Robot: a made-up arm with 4 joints. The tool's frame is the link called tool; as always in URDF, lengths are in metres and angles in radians. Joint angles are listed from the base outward. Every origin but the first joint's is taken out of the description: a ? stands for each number. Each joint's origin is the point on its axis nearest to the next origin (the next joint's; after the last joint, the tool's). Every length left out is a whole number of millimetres.
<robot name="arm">
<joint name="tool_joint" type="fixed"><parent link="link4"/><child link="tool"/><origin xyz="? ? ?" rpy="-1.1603 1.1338 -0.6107"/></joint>
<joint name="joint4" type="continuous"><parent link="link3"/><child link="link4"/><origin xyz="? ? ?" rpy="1.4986 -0.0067 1.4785"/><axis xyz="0 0 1"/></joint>
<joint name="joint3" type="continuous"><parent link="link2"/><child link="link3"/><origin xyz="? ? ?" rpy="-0.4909 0.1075 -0.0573"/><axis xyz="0 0 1"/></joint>
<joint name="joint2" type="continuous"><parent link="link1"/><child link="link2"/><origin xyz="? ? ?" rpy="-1.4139 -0.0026 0.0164"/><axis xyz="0 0 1"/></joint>
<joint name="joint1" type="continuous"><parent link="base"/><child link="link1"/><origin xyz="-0.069 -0.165 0.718" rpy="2.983 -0.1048 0.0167"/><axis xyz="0 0 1"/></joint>
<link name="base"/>
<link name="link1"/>
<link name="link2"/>
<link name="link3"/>
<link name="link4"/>
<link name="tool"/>
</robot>
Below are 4 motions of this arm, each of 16 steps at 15 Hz.
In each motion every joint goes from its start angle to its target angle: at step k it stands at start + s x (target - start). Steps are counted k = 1, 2, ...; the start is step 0. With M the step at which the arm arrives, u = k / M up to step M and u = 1 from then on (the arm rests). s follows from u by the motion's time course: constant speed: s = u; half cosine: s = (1 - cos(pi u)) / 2; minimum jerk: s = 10 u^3 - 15 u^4 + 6 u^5.
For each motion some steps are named. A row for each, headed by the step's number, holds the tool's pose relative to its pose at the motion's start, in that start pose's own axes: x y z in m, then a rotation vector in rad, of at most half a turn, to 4 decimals.
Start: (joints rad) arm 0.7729 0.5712 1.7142 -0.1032
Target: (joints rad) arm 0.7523 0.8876 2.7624 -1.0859
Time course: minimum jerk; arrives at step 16
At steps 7, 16:
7: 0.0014 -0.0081 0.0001 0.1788 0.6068 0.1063
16: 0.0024 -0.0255 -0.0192 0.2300 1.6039 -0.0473

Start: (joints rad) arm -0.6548 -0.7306 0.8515 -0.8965
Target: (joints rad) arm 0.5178 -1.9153 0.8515 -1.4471
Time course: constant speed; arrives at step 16
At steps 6, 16:
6: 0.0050 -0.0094 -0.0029 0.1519 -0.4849 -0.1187
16: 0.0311 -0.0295 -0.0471 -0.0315 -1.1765 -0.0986

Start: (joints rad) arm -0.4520 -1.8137 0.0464 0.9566
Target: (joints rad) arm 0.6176 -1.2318 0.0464 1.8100
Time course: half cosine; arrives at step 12
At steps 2, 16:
2: -0.0070 0.0112 -0.0061 -0.1061 -0.0386 0.0753
16: -0.0855 0.0316 -0.1495 -1.5937 -0.6294 1.1035

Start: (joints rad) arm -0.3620 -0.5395 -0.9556 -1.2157
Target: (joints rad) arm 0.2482 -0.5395 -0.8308 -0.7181
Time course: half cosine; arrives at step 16
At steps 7, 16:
7: -0.0029 -0.0078 -0.0305 -0.3932 -0.1786 0.0886
16: 0.0059 -0.0384 -0.0703 -0.9735 -0.4611 0.1972

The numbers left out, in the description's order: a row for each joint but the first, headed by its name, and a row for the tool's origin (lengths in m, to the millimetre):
tool: 0.002 0.058 0
joint4: -0.055 -0.015 0
joint3: -0.012 0.081 0
joint2: -0.017 0.053 0

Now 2 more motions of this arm.
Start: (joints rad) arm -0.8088 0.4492 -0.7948 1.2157
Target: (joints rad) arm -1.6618 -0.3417 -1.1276 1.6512
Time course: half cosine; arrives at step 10
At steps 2, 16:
2: 0.0000 -0.0148 0.0099 0.0378 -0.0655 -0.0911
16: -0.0279 -0.1766 0.0065 0.5841 -0.1177 -0.8817

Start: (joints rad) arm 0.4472 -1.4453 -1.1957 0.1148
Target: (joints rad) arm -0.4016 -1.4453 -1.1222 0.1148
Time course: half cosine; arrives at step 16
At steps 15, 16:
15: 0.1051 -0.0661 -0.0301 0.1101 0.4977 -0.6538
16: 0.1058 -0.0671 -0.0307 0.1115 0.5025 -0.6601

